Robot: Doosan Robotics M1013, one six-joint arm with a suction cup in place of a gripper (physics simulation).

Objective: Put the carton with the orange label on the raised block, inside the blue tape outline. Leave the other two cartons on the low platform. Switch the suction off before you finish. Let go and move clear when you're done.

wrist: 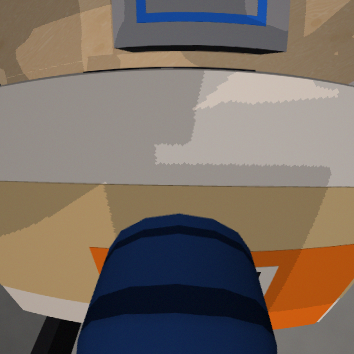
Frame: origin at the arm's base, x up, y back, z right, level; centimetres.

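Seen in the pictures: hand, its tool point: [179,233].
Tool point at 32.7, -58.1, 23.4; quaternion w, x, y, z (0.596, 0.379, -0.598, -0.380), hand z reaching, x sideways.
Pixels of each thing's middle, then the offset from my tool point to it, as dx, dy, dz. "spot": a spot on its surface instead. Level surfaces: height alone.
- carton with the orange label, a spot on its surface: [55,255] spot: +1.3, +3.0, -1.6
- raised block, a spot on its surface: [200,39] spot: -27.8, -5.7, -6.5
- wood-coloured surface, height of its surface: dx -39.8
The carton with the orange label [55,255] is large in the wrist view, tan with a pale grey side facing the top of the view. Its orange label [312,280] shows to the right of the cup and in a small strip to its left. My dark blue suction cup [178,272] is shut on this carton's tan face and hides part of the label. The raised block [200,39] is grey and shows at the top, beyond the carton's pale side. Part of its blue tape outline [200,18] shows. The carton's underside is hidden. The other two cartons do not show in this view.
A wood-coloured surface [60,45] with light and shadow patches lies around the raised block. A black bar-like part [55,336] shows at the lower left, beside the carton. Grey surface shows at both lower corners.
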